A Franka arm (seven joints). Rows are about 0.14 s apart.
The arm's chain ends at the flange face. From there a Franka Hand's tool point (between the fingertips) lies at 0.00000 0.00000 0.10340 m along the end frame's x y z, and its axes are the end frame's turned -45 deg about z.
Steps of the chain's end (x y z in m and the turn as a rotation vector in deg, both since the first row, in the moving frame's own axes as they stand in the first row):
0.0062, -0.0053, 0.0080, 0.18, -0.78, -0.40
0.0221, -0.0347, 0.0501, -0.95, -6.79, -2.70
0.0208, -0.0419, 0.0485, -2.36, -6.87, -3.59
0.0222, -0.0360, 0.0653, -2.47, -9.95, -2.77
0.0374, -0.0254, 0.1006, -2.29, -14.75, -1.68
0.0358, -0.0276, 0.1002, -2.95, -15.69, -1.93
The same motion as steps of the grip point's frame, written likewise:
0.0074, -0.0006, 0.0080, 0.68, -0.42, -0.40
0.0301, -0.0161, 0.0494, 4.13, -5.47, -2.70
0.0324, -0.0203, 0.0477, 3.19, -6.53, -3.59
0.0252, -0.0189, 0.0636, 5.29, -8.78, -2.77
0.0227, -0.0069, 0.0971, 8.81, -12.05, -1.68
0.0211, -0.0098, 0.0962, 9.01, -13.18, -1.93

